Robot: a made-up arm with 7 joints.
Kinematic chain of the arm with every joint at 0, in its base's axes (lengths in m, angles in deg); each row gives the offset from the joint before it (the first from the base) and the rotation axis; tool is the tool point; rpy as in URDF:
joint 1: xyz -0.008 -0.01 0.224 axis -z
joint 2: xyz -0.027 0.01 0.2 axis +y
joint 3: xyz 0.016 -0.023 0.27 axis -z
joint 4: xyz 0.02 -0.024 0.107 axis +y
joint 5: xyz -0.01 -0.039 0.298 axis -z
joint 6: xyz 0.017 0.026 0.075 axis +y
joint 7: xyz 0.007 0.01 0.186 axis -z
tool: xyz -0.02 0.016 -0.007 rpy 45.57 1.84 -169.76
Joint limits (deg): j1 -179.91..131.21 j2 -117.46..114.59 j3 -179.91..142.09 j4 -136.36..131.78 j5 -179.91..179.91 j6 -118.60..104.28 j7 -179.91..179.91
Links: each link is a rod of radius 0.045 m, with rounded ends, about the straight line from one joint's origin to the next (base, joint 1, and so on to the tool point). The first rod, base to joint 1, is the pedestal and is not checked.
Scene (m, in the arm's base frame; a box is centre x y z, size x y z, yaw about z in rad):
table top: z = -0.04
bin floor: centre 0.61 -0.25 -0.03 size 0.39 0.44 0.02 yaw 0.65
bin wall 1: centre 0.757 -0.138 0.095 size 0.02 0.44 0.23 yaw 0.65
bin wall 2: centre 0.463 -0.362 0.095 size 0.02 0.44 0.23 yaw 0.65
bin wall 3: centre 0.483 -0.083 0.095 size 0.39 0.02 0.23 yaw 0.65
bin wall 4: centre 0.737 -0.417 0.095 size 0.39 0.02 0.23 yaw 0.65
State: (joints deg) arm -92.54 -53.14 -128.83 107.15 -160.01 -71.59 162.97
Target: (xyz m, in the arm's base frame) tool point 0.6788 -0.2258 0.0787
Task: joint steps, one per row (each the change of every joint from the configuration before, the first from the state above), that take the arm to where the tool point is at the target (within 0.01 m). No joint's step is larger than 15 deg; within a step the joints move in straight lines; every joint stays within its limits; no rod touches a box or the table.
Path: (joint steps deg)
1: -13.50 1.09 -7.94 -5.81 -0.53 3.52 0.10
2: -13.50 1.09 -7.93 -5.82 -0.53 3.52 0.11
3: -13.50 1.09 -7.94 -5.81 -0.52 3.52 0.10
4: -13.50 1.09 -7.94 -5.81 -0.53 3.53 0.10
5: -13.50 1.09 -7.94 -5.81 -0.53 3.52 0.11
6: -13.50 1.09 -7.93 -5.82 -0.53 3.52 0.10
7: 1.60 -14.88 -1.73 -5.02 0.83 6.48 -0.62
8: 1.59 -14.89 -1.73 -5.03 0.82 6.48 -0.61

